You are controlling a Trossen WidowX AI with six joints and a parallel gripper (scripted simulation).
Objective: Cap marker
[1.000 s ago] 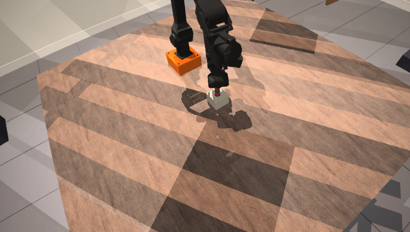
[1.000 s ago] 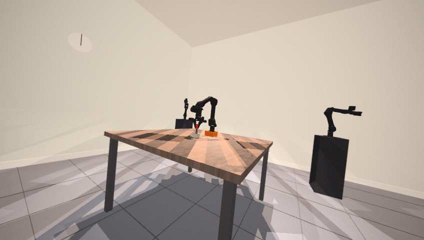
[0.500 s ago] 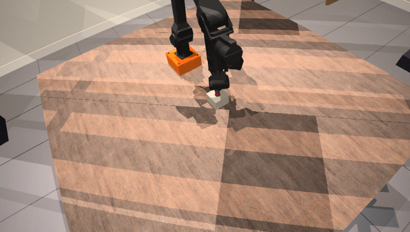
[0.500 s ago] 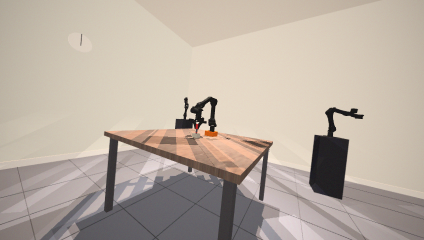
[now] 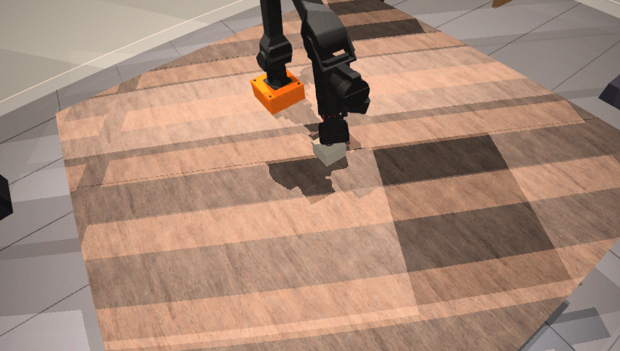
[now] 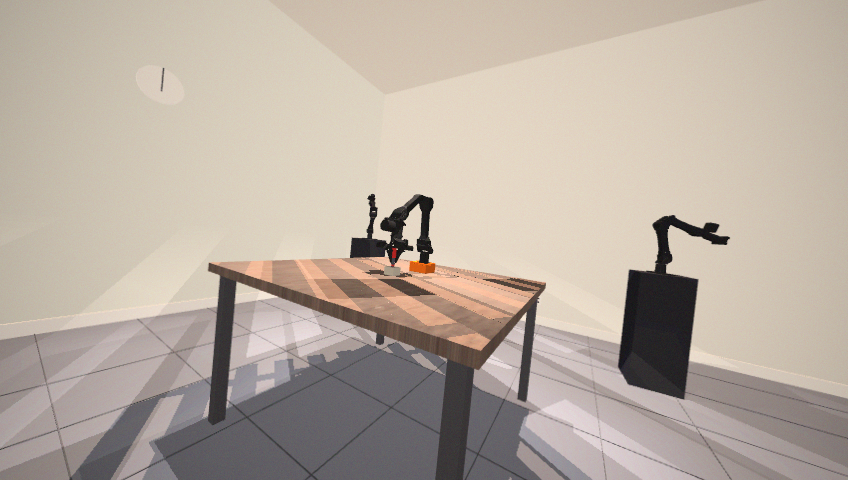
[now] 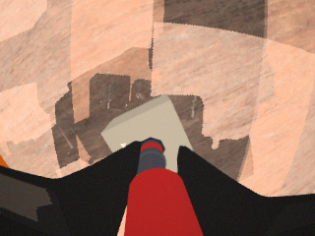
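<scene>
My gripper tip is 10 mm past the red cap, 10 mm to the left of it and 50 mm below it. Also, from my gripper tip: holder block (10 mm behind, 10 mm to the right, 40 mm below).
</scene>
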